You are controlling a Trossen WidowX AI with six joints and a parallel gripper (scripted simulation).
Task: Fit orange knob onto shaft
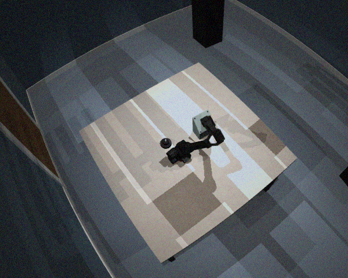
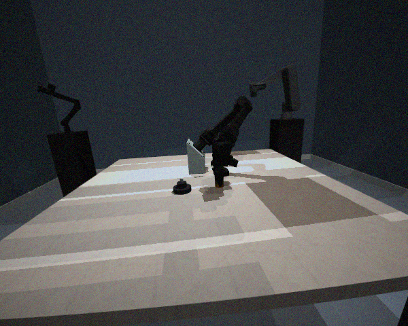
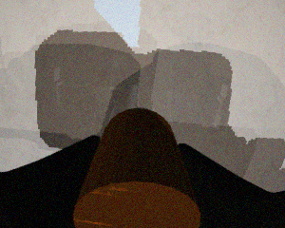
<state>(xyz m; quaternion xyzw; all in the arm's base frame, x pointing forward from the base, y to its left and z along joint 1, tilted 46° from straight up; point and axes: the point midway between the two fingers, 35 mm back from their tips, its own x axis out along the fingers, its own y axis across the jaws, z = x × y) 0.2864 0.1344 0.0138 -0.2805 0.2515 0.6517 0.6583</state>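
Right now my gripper tip is 3 cm below the orange knob. Round my gripper tip: round pedestal: 3 cm ahead, 18 cm to the right, 2 cm above.
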